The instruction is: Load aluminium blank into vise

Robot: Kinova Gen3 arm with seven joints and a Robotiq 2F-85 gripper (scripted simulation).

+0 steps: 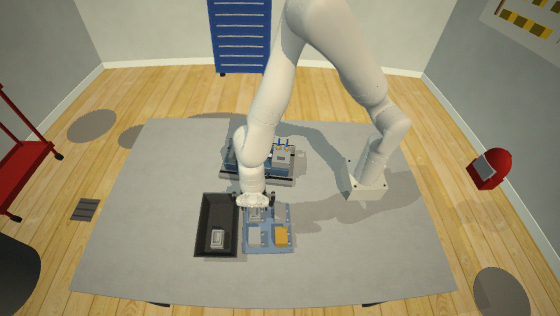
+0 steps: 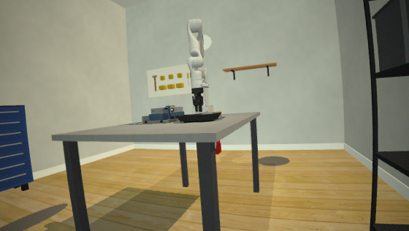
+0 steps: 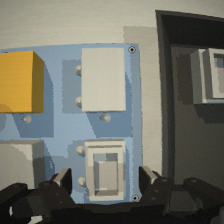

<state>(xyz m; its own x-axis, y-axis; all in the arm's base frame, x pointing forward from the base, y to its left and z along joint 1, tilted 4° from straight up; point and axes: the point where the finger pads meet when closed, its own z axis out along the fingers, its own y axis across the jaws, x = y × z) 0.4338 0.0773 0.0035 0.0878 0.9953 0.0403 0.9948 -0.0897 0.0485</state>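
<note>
The brass blank lies 100 mm to the left of my hand, 80 mm behind it and 40 mm below it. Also, from my hand: hose block: 210 mm to the right, 120 mm behind, 10 mm above; then vise: 240 mm to the right, 30 mm below, 30 mm behind.
</note>
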